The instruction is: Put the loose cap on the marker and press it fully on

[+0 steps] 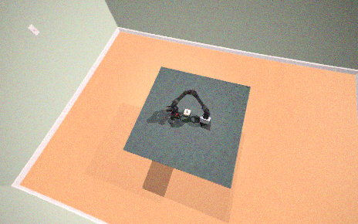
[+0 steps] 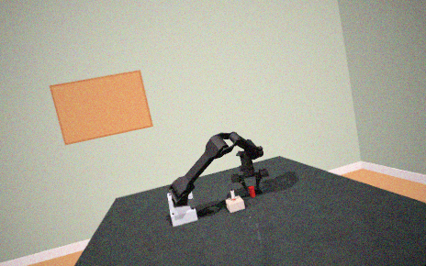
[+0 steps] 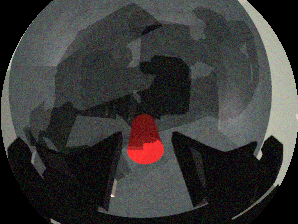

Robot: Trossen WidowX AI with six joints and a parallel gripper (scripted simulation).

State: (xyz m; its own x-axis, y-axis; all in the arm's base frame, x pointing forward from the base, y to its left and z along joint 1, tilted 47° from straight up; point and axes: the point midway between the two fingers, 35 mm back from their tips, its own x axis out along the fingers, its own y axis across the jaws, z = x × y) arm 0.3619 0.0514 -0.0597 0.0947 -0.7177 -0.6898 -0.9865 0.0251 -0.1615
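The red cap lies right at my gripper tip. Also, from my gripper tip: pale holder block (11 cm behind, 8 cm to the right, 1 cm below).
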